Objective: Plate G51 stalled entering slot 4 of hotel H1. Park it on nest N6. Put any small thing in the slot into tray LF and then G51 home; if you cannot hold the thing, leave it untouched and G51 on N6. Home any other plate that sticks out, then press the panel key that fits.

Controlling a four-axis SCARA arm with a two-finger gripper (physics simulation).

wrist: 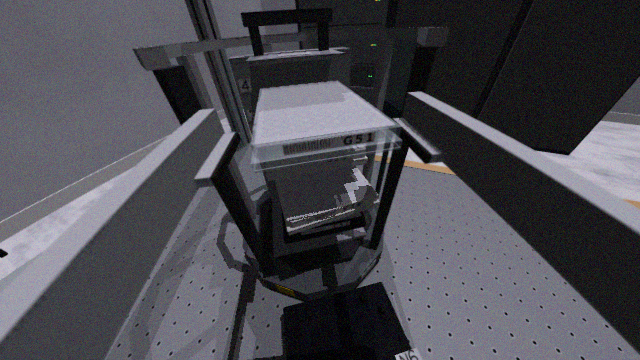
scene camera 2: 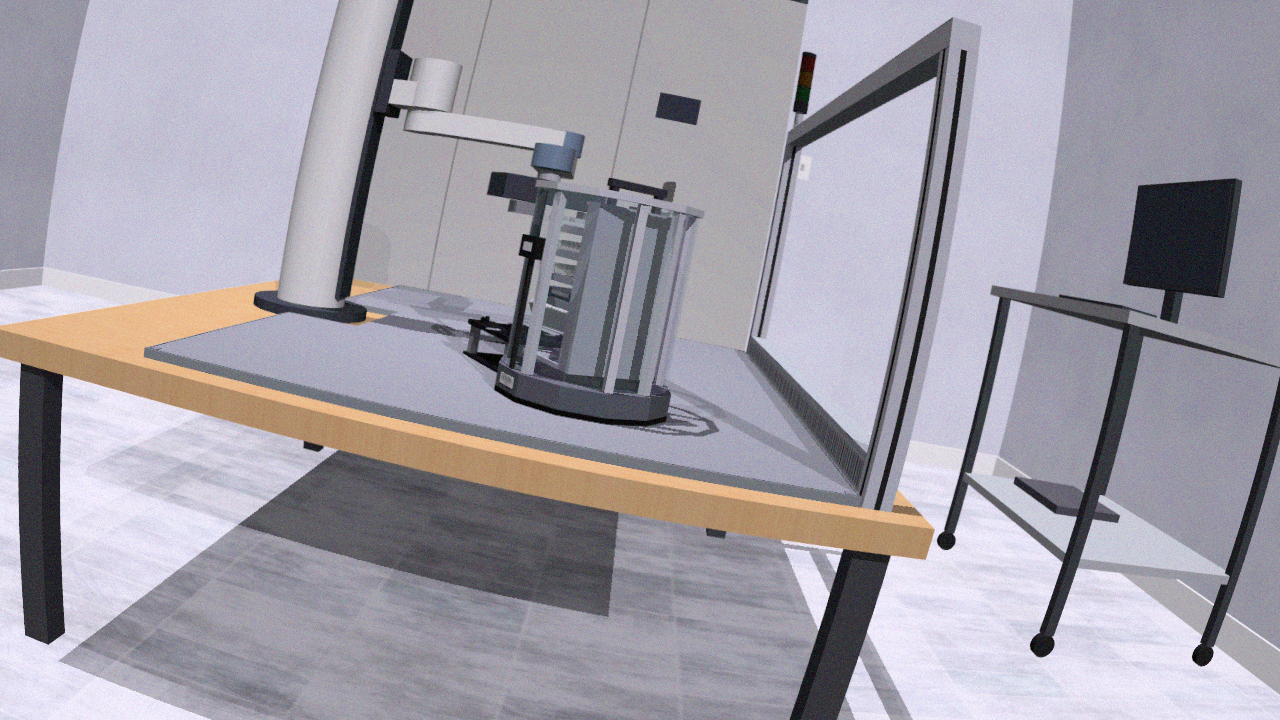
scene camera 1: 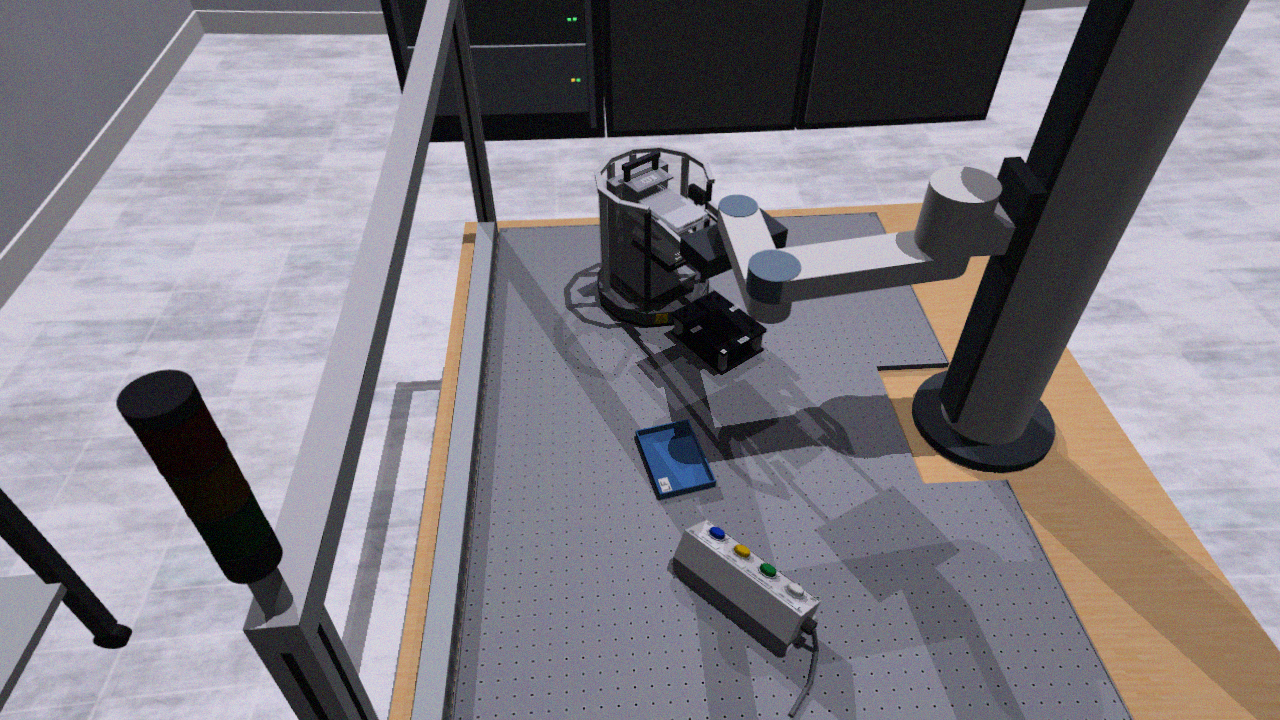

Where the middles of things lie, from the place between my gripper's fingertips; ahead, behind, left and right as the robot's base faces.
Right now my hand is 2 cm short of the clear plate (scene camera 1: 678, 213), 3 cm to the left of it and 1 cm above it. Also, from my hand: round plate rack (scene camera 2: 603, 281) (5 cm ahead, 8 cm to the right, 10 cm below); blue tray (scene camera 1: 677, 465) (5 cm ahead, 42 cm to the left, 25 cm below); black nest (scene camera 1: 717, 321) (7 cm behind, 10 cm to the left, 20 cm below).
